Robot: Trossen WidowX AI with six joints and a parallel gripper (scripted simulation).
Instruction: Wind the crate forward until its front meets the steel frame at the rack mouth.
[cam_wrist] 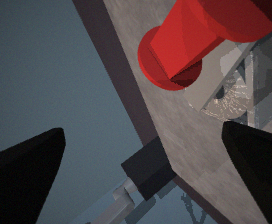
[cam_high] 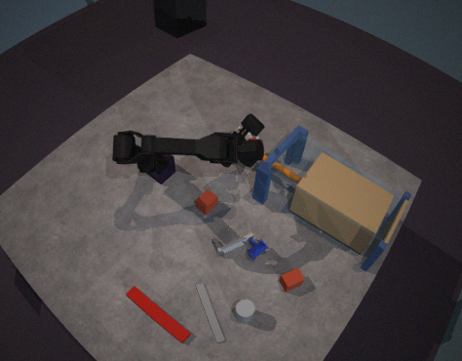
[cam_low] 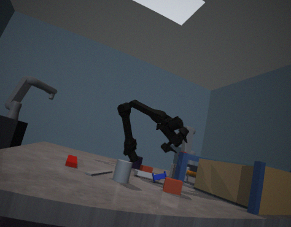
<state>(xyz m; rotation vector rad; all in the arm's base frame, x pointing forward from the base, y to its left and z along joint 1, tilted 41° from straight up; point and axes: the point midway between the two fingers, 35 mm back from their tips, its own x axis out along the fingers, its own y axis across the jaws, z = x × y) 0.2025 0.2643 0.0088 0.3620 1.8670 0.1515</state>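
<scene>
My gripper tip is 8 cm above the winch handle with red knob and 2 cm to the right of it. Round my gripper tip: blue t-shaped piece: 25 cm ahead, 20 cm to the right, 17 cm below; grey strip: 46 cm to the right, 31 cm ahead, 19 cm below; grey winch: 16 cm below, 8 cm behind, 4 cm to the left.
</scene>
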